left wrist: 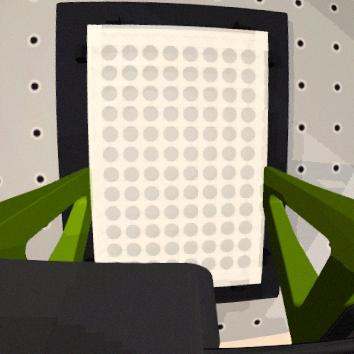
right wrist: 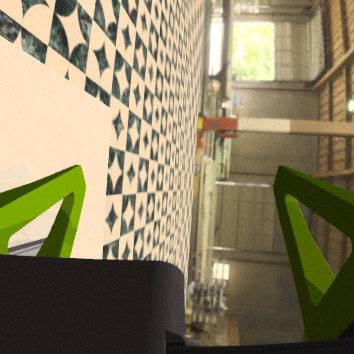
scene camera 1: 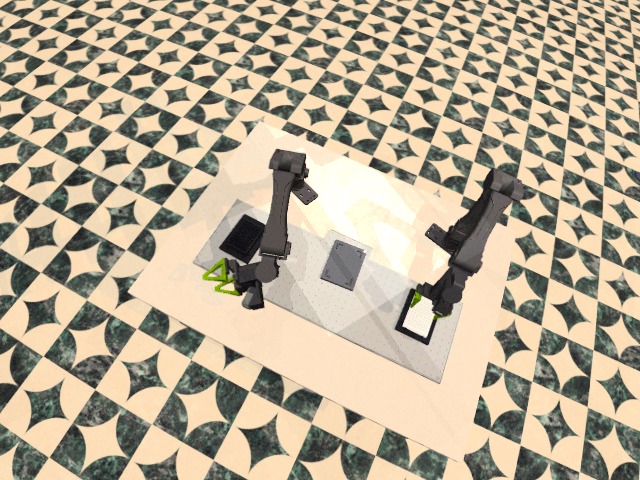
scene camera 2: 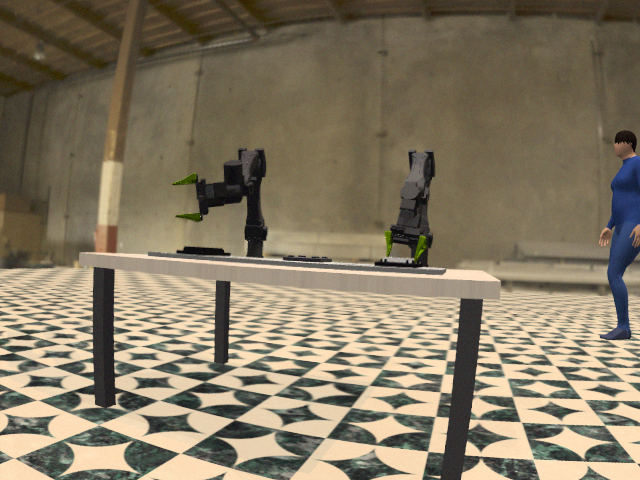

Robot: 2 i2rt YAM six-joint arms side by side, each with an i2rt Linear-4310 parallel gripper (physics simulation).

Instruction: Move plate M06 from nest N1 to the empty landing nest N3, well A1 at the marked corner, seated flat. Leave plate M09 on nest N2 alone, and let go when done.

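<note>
A white well plate (scene camera 1: 419, 321) (left wrist: 180, 145) (scene camera 2: 401, 260), taken as M06, lies level in a black nest (scene camera 1: 403, 316) (left wrist: 72, 100). My left gripper (scene camera 1: 427, 310) (scene camera 2: 403, 257) (left wrist: 177, 177) points down over it, shut on its two long sides, fingertips touching both edges. The empty grey nest N3 (scene camera 1: 343, 264) (scene camera 2: 307, 258), with corner brackets, lies at the middle. A black plate (scene camera 1: 244, 236) (scene camera 2: 203, 250), taken as M09, sits in its nest at the picture's left. My right gripper (scene camera 1: 210, 283) (scene camera 2: 175, 199) (right wrist: 179, 175) is open and empty, raised and pointing sideways. Plate labels and the A1 mark are not readable.
The nests stand on a perforated grey board (scene camera 1: 336, 315) on a pale table (scene camera 1: 206, 310) (scene camera 2: 289, 274). My right arm (scene camera 1: 276, 211) stands between the black plate and the grey nest. A person in blue (scene camera 2: 622, 191) stands beyond the table at the right.
</note>
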